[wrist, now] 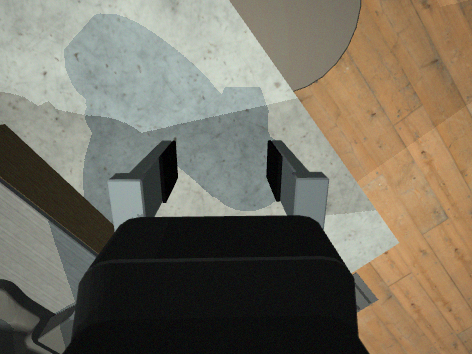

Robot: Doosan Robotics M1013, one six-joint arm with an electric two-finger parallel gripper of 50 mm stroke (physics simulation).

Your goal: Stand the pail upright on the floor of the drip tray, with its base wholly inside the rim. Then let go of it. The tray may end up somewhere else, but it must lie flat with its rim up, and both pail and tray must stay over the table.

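Pixels of known places: gripper, between the fingertips: [222, 159]; arm's base, origin of its link: [22, 353].
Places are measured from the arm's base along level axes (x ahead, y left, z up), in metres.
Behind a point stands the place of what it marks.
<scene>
My gripper [222, 159] @(x 0.054, y -0.388, z 0.132 m) is open, with no object between its two dark-padded fingertips. It hangs over the pale speckled table top [175, 55] @(x 0.137, y -0.390, z -0.058 m). Neither the pail nor the drip tray can be made out for certain in the wrist view. The black gripper body hides the lower middle of the view.
A long dark brown strip [50, 185] @(x 0.126, y -0.188, z -0.031 m) with a pale grey grained surface [30, 227] @(x 0.104, y -0.167, z 0.013 m) beside it lies left of the gripper. A dark curved object [20, 295] @(x 0.059, y -0.087, z 0.012 m) shows at the lower left. The table's edge runs down the right; beyond it are a taupe rounded shape [310, 40] and wooden floor [415, 165].
</scene>
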